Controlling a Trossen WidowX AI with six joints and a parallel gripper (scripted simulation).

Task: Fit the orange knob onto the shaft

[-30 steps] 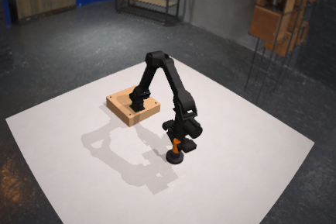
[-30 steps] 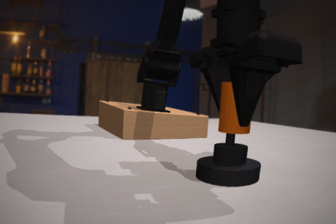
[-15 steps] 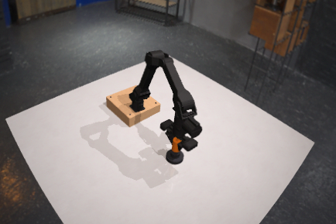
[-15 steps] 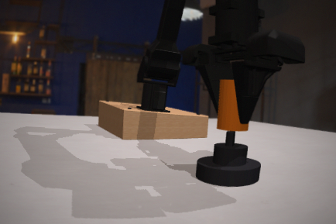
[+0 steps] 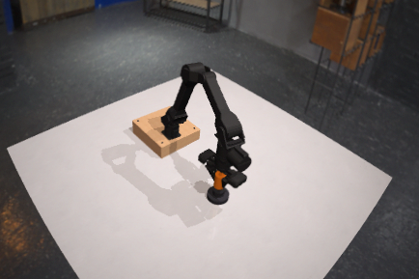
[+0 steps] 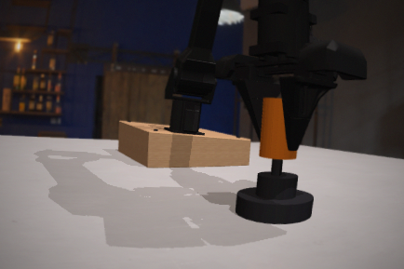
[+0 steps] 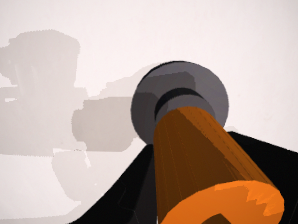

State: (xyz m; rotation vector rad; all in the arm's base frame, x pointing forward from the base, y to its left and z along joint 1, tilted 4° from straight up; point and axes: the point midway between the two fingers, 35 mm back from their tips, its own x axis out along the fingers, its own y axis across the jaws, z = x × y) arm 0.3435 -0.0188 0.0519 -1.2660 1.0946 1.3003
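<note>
Now: gripper tip 2 cm below the orange knob. The rest, counted from my gripper tip: dark round pedestal 4 cm below.
</note>
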